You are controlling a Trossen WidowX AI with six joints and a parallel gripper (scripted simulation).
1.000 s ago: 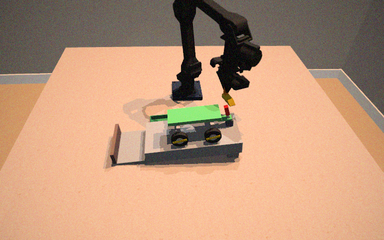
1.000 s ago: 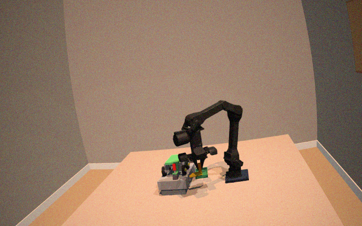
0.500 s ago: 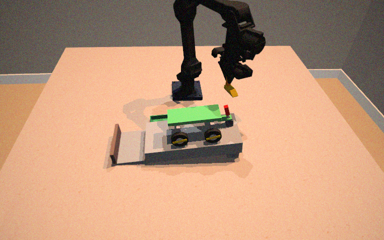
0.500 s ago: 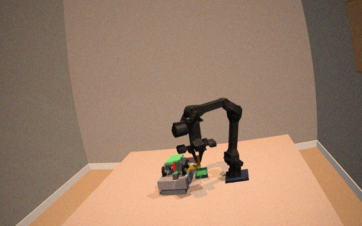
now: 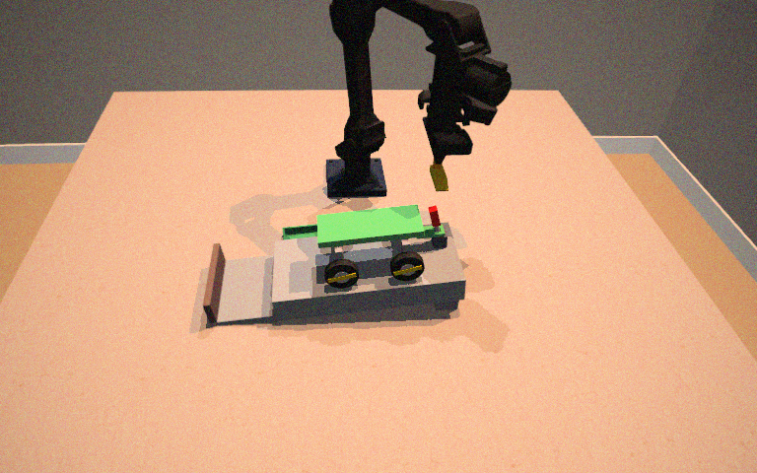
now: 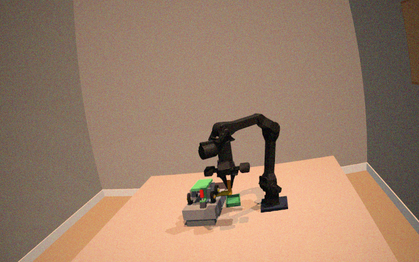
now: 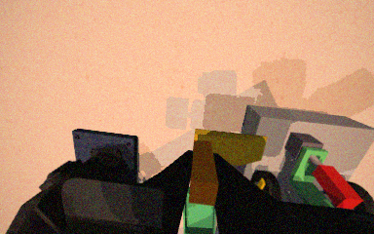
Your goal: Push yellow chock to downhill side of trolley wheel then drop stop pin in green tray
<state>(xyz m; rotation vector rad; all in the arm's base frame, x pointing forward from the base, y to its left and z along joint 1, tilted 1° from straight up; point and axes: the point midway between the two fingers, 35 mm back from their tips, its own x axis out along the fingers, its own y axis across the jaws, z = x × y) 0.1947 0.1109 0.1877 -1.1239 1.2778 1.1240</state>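
Right now my gripper tip is 20 mm short of the yellow chock and 10 mm above it. Also, from my gripper tip: trolley (130 mm ahead, 150 mm to the right, 60 mm below); grey ramp (130 mm ahead, 160 mm to the right, 130 mm below); red-headed stop pin (130 mm ahead, 40 mm to the right, 50 mm below).
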